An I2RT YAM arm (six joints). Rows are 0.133 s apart.
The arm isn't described. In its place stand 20 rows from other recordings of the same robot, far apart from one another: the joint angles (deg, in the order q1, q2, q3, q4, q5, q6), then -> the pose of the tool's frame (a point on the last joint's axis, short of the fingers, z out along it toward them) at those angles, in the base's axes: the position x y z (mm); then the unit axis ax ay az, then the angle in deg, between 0 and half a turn.
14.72, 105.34, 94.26, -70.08, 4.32, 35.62 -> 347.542 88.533 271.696 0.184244 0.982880 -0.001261 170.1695
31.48, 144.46, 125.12, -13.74, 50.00, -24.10 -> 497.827 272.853 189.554 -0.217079 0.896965 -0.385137 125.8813
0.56, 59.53, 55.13, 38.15, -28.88, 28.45 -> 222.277 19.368 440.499 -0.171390 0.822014 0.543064 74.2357
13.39, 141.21, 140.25, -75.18, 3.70, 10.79 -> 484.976 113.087 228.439 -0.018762 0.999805 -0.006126 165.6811
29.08, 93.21, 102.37, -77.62, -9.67, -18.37 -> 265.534 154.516 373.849 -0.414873 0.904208 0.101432 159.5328
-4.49, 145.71, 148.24, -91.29, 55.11, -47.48 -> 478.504 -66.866 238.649 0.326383 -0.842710 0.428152 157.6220
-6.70, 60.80, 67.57, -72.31, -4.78, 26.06 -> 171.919 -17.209 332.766 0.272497 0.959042 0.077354 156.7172
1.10, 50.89, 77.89, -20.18, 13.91, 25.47 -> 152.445 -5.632 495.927 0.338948 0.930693 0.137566 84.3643
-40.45, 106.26, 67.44, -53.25, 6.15, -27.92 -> 239.869 -209.517 150.781 -0.108099 -0.993549 0.034268 174.8352
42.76, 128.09, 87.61, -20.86, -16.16, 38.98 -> 331.049 319.621 112.932 -0.066716 0.962060 0.264554 168.9598
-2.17, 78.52, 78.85, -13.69, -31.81, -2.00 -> 314.023 6.880 409.540 -0.211749 0.946809 0.242312 105.7231
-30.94, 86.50, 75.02, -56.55, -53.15, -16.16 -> 264.750 -125.487 298.622 0.030090 0.934543 0.354577 141.2564
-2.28, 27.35, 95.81, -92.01, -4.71, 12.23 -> -79.807 6.103 440.965 0.099056 0.990316 0.097274 114.3027
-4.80, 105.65, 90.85, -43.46, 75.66, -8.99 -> 382.738 -66.751 292.709 0.141295 0.773368 -0.618011 163.4876
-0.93, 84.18, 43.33, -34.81, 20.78, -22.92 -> 244.133 -16.595 157.336 -0.164602 0.965634 -0.201139 170.4614
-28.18, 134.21, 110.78, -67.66, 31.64, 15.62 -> 388.509 -229.328 156.078 -0.356708 -0.894297 0.270172 175.5394
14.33, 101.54, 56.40, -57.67, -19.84, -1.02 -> 253.115 77.130 136.012 0.112631 -0.980892 -0.158634 165.1778
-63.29, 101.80, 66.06, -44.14, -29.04, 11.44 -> 162.130 -283.773 174.028 0.577720 0.793668 0.190605 158.5640
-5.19, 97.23, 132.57, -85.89, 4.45, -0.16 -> 286.515 -28.798 481.513 0.057704 0.996792 -0.055453 140.8332
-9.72, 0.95, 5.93, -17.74, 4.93, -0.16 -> 99.690 -20.180 174.742 0.116806 0.986941 -0.110926 103.6063
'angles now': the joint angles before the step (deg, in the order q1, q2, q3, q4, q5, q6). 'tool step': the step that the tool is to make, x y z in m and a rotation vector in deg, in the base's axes. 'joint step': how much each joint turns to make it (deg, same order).
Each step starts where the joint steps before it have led.
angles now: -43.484, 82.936, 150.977, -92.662, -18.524, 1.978
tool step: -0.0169, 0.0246, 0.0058, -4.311, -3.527, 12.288
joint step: -0.031, -3.207, 0.057, -0.168, -11.066, -5.980
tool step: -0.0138, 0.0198, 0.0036, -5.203, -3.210, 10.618
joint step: 0.036, -2.513, -0.074, -0.027, -9.387, -6.214
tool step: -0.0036, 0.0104, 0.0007, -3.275, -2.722, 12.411
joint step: -0.036, -0.525, 0.034, -0.879, -11.596, -6.444
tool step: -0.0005, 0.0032, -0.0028, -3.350, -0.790, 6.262
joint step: 0.060, 0.062, -0.162, -2.173, -5.146, -6.587
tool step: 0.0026, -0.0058, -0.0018, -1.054, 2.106, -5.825
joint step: -0.102, 0.412, 0.051, -0.299, 6.136, 0.178
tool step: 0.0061, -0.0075, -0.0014, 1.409, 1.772, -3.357
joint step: 0.099, 0.956, -0.087, 0.081, 3.260, 1.742
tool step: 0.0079, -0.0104, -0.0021, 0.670, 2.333, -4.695
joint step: 0.005, 1.354, 0.028, 0.036, 4.747, 1.247
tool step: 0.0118, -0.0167, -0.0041, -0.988, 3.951, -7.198
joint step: -0.062, 2.180, 0.100, -0.097, 7.920, 0.021
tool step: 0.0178, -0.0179, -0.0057, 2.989, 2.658, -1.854
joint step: 0.022, 3.079, -0.022, -0.113, 1.487, 1.421
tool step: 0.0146, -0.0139, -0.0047, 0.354, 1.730, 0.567
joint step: -0.016, 2.535, 0.086, 0.257, -0.015, -1.301
